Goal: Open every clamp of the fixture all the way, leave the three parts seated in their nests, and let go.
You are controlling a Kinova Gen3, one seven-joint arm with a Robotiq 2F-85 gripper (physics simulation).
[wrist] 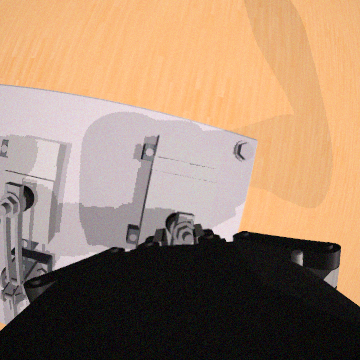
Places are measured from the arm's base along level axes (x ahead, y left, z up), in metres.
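Pixels of known places: gripper, fingertip midpoint: point(179, 238).
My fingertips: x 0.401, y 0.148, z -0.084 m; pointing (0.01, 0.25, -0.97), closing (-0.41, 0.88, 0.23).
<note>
Ahead of a thing's pixels: the offset from my fingertips to its middle. "pt": to the spot under its first point. Level surfaces: height alone.
The pale fixture plate {pt 0.063 m back, 0.131 m right, 0.021 m down} point(40, 107) crosses the wrist view. One pale part {0.025 m back, 0.006 m right, 0.010 m down} point(187, 175) sits in its nest right of the middle. The right clamp {pt 0.012 m back, 0.007 m right, 0.024 m up} point(184, 231) has its bolt and dark tip over the lower part of it. My gripper point(179, 238) is at this clamp, with its fingertips drawn in close on both sides; it looks shut on the clamp, whose handle is hidden below the black gripper body. Another part {0.005 m back, 0.115 m right, 0.005 m down} point(37, 160) sits at the left, with the left clamp {pt 0.002 m back, 0.110 m right, 0.035 m up} point(12, 205) lowered over it, its tip at the part. The third part and its clamp do not show.
A hex bolt {0.080 m back, 0.040 m left, 0.017 m down} point(243, 150) stands at the plate's right corner. Small nest blocks {0.054 m back, 0.030 m right, 0.014 m down} point(149, 151) {0.009 m ahead, 0.033 m right, 0.008 m down} point(132, 234) stand along the right part's left side. The wooden table {0.036 m down} point(125, 50) extends beyond the plate, with the arm's shadow on it at the right. The left clamp's linkage stands beside my gripper.
</note>
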